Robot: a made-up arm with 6 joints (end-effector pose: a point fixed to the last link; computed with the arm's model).
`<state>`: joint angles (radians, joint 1 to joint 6).
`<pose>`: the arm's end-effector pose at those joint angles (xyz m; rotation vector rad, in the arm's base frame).
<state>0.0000 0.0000 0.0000 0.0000 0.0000 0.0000</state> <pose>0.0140 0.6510 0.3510 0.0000 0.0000 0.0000</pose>
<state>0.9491 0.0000 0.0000 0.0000 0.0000 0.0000</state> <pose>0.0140 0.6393 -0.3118 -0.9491 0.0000 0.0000</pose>
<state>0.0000 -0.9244 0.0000 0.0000 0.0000 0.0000</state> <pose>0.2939 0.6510 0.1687 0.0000 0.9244 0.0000</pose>
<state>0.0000 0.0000 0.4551 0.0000 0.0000 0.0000</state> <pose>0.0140 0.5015 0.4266 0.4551 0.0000 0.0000</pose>
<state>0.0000 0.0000 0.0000 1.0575 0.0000 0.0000</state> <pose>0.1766 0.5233 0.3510 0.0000 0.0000 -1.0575</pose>
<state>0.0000 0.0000 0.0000 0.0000 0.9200 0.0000</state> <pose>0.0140 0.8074 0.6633 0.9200 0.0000 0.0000</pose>
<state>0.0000 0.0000 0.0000 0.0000 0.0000 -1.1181</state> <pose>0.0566 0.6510 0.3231 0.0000 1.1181 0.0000</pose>
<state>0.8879 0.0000 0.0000 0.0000 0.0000 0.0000</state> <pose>0.0140 0.6590 -0.2721 -0.8879 0.0000 0.0000</pose>
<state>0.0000 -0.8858 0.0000 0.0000 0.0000 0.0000</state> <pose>0.2863 0.6510 0.1811 0.0000 0.8858 0.0000</pose>
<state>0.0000 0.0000 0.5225 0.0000 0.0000 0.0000</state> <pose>0.0140 0.4770 0.4317 0.5225 0.0000 0.0000</pose>
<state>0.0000 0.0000 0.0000 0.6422 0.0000 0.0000</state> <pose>0.1300 0.5938 0.3510 0.0000 0.0000 -0.6422</pose>
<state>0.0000 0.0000 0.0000 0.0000 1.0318 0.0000</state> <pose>0.0140 0.8051 0.7072 1.0318 0.0000 0.0000</pose>
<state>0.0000 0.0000 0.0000 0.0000 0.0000 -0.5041</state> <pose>0.0371 0.6510 0.3445 0.0000 0.5041 0.0000</pose>
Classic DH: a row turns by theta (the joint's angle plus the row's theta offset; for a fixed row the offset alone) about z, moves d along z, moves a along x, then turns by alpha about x. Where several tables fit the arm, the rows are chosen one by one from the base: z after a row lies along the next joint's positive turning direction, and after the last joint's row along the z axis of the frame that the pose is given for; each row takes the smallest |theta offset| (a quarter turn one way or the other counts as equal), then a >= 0, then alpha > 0; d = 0 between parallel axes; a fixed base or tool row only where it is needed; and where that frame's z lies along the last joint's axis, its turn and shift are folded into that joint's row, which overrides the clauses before.
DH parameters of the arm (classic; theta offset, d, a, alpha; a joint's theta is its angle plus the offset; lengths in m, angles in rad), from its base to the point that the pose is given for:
base (fixed): -1.5708 0.031 0 1.5708
joint 1: -1.5708 0.029 0.052 -1.5708
joint 2: 0 -0.413 -0.087 -1.5708
joint 3: 1.5708 0.015 0.035 1.5708
joint 4: 0 -0.599 -0.034 -1.5708
joint 5: -1.5708 0.027 0.362 1.5708
joint 6: 1.5708 -0.237 0.001 -1.5708
tool (fixed): 0 0.048 0 0

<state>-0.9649 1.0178 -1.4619 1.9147 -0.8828 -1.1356</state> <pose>-0.1840 0.4561 0.4597 1.5585 0.6081 -2.6441</pose>
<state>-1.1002 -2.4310 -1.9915 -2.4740 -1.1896 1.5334</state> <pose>-0.3362 0.2515 0.5071 -1.6159 -0.7011 -0.3018</pose>
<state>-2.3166 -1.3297 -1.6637 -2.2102 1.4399 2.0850</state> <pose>0.1145 -1.0217 0.7375 1.8565 0.6004 1.6893</pose>
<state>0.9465 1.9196 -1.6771 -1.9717 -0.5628 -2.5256</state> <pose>-0.0140 0.3073 -0.4058 0.8534 -0.1931 2.9512</pose>
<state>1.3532 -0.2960 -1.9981 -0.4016 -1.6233 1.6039</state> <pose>0.1916 0.3308 -0.8225 0.5274 -1.7664 -1.4995</pose>
